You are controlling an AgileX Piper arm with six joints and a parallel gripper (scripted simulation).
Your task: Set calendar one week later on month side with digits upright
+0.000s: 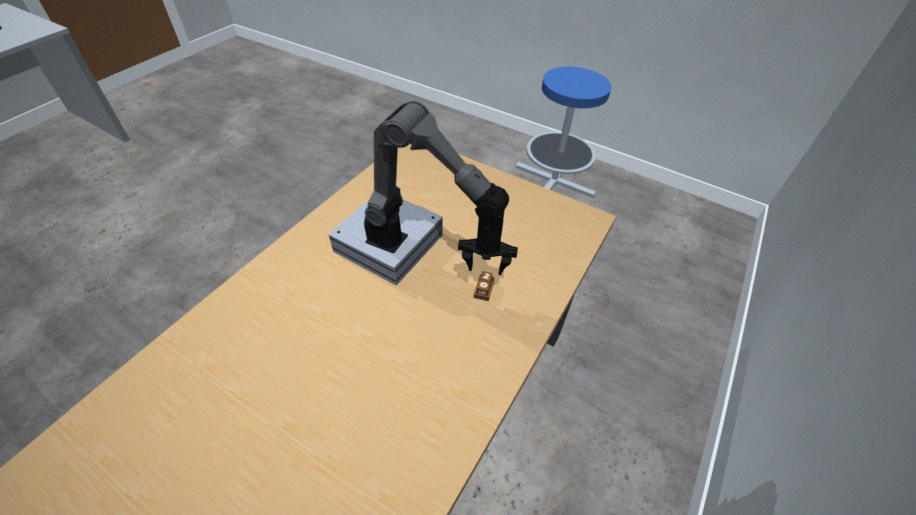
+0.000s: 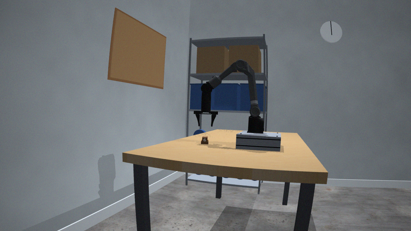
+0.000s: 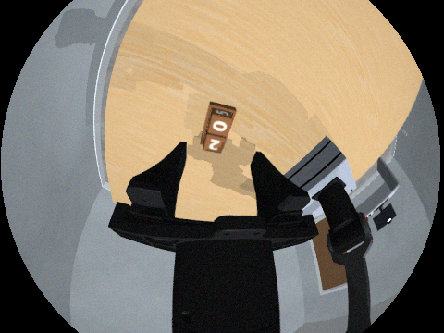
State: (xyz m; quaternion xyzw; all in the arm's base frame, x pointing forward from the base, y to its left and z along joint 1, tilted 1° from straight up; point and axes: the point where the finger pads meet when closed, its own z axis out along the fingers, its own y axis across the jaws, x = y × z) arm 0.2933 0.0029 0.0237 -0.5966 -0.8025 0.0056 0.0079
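My gripper is now 8 cm above the brown digit cube. The rest, counted from my hand: brown tray 10 cm below, 2 cm to the left.
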